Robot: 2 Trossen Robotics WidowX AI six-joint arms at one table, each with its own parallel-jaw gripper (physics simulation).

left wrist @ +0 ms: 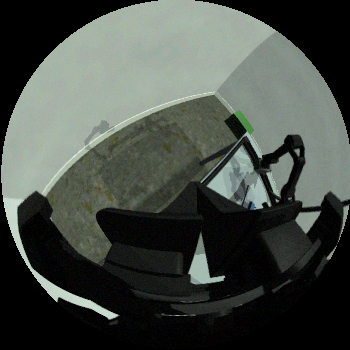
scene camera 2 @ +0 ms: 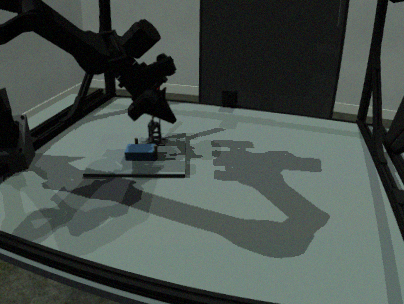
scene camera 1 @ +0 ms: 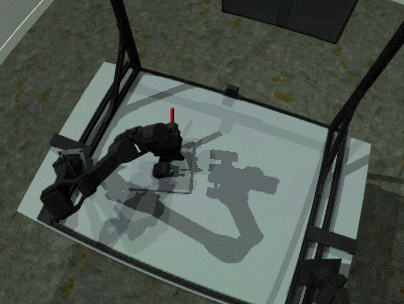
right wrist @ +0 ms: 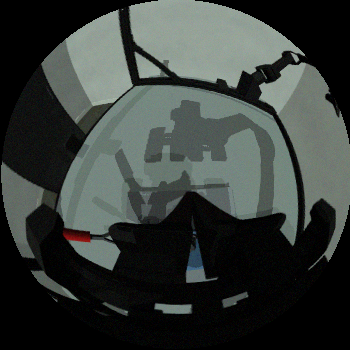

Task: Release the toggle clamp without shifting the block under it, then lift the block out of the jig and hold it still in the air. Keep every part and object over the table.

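Pixels of known places: left gripper, between the fingertips: point(left wrist: 193, 185) point(scene camera 2: 389, 149); right gripper, between the fingertips: point(scene camera 2: 174, 122) point(scene camera 1: 183, 159) point(right wrist: 189, 194); left arm's base, origin of its link: point(scene camera 1: 323, 272) point(right wrist: 252, 80); right arm's base, origin of its link: point(left wrist: 265, 163) point(scene camera 2: 5, 135) point(scene camera 1: 72, 162).
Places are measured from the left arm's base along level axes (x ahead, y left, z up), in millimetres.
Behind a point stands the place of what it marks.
Observation:
The blue block point(scene camera 2: 141, 152) @(z -79, x 529, y -327 mm) point(right wrist: 194, 255) @(z -78, x 541, y -353 mm) point(left wrist: 251, 205) @(z -78, x 541, y -336 mm) sits in the jig, whose dark border point(scene camera 2: 135, 175) @(z -101, x 537, y -268 mm) point(scene camera 1: 161, 191) @(z -105, x 532, y -268 mm) shows on the table. The toggle clamp point(scene camera 2: 155, 131) @(z -76, x 506, y -431 mm) stands just behind the block; its red handle point(scene camera 1: 172, 115) @(z 17, x 502, y -509 mm) point(right wrist: 77, 235) @(z -6, x 503, y -487 mm) sticks out past the gripper. Whether the clamp's arm presses on the block is hidden. My right gripper point(scene camera 1: 181, 157) @(z -21, x 454, y -361 mm) point(scene camera 2: 173, 121) @(z -21, x 454, y -361 mm) point(right wrist: 189, 194) @(z -21, x 454, y -361 mm) is shut and empty, tilted down, above the clamp. The block shows through the gap below its fingertips in the right wrist view. My left gripper point(left wrist: 193, 185) @(z 200, x 338, y 189 mm) is shut and empty, far from the jig.
Black frame posts point(scene camera 1: 125, 40) @(z 114, x 700, y -777 mm) point(scene camera 2: 378, 65) @(z 99, x -104, y -493 mm) rise at the table's sides. Small posts point(scene camera 2: 136, 140) @(z -69, x 545, y -369 mm) stand by the block. The right arm reaches in from the picture's left in both scene views. Large arm shadows fall on the white table point(scene camera 2: 210, 270) @(z -106, x 397, y -13 mm). A black rail runs along the near table edge.

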